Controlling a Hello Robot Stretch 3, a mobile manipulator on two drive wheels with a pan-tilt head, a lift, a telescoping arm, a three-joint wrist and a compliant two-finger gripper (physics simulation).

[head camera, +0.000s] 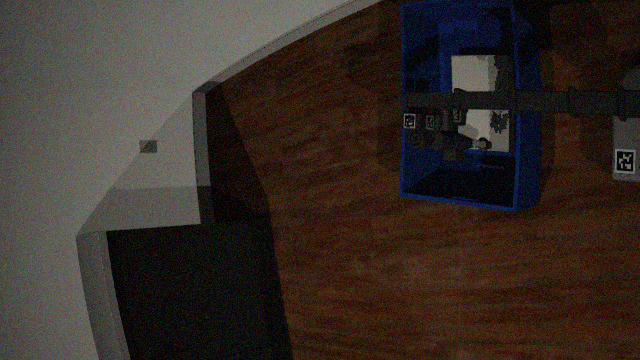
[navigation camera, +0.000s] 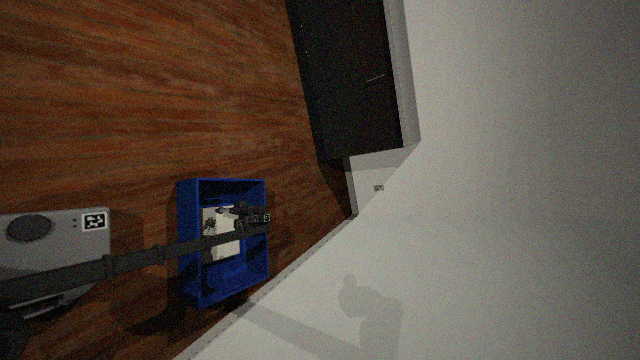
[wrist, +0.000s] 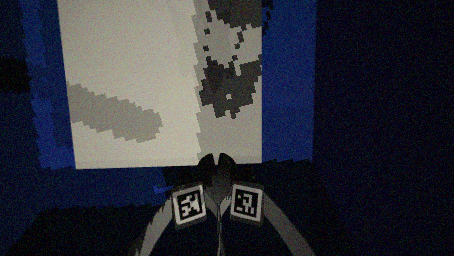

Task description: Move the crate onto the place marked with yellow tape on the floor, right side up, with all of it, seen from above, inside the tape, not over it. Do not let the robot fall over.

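Places are measured from the robot's base along level axes (x ahead, y left, z up), in centimetres.
Where they show: gripper, fingertip midpoint: (head camera: 485, 144) (navigation camera: 218, 210); robot's base at its link origin: (navigation camera: 30, 226).
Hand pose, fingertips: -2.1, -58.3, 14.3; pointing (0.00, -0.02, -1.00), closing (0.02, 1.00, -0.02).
Note:
Each offset is from my fingertips to the top centre of the thing, as dx, dy, dz.
The blue crate @[-13.4, -5.1, +7.8] (head camera: 528, 155) (navigation camera: 188, 220) (wrist: 289, 85) stands upright on the wooden floor, open side up, between my base and the wall. A pale box @[-13.4, -5.1, -7.1] (head camera: 470, 72) (navigation camera: 227, 251) (wrist: 130, 55) lies inside it. My gripper (head camera: 484, 144) (navigation camera: 218, 210) (wrist: 217, 171) points down over the crate's inside, with its fingertips nearly together at the box's edge in the wrist view. Nothing shows between them. How far the tips are above the box is unclear. The arm hides part of the crate and box. The yellow tape does not show in these views.
My arm (head camera: 550, 102) (navigation camera: 135, 256) reaches across the crate from my base (head camera: 620, 137) (navigation camera: 60, 242). A pale wall (head camera: 75, 75) (navigation camera: 500, 200) runs close behind the crate. A dark cabinet (head camera: 195, 290) (navigation camera: 350, 90) stands along the wall, off to one side.

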